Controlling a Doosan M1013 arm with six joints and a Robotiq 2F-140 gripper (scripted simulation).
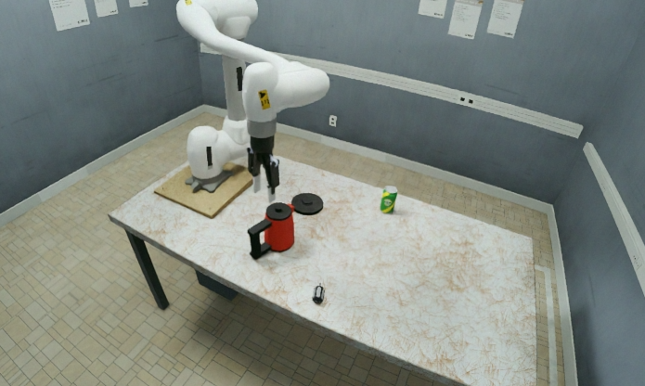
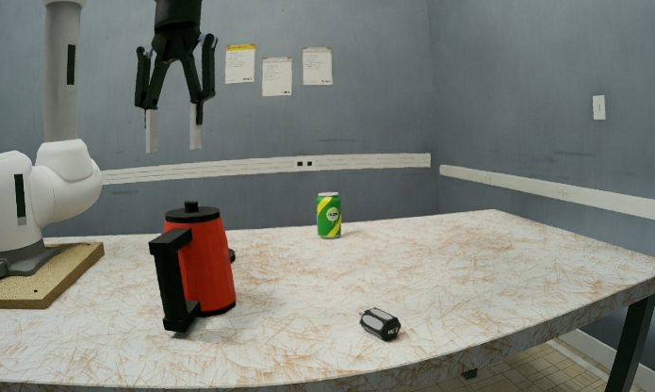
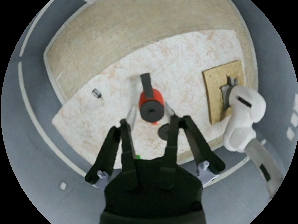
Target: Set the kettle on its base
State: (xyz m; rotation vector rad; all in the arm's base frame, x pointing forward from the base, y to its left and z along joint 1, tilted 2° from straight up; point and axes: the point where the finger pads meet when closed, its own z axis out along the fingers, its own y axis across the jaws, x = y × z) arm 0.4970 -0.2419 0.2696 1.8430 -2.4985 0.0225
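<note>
Now: hand 210 mm above the red kettle, 30 mm to the right of it and 10 mm short of it. Round my hand: yellow can 470 mm to the left, 360 mm ahead, 230 mm below; then small black object 280 mm below, 270 mm ahead, 110 mm to the right; then kettle base 330 mm to the left, 280 mm below, 20 mm ahead.
</note>
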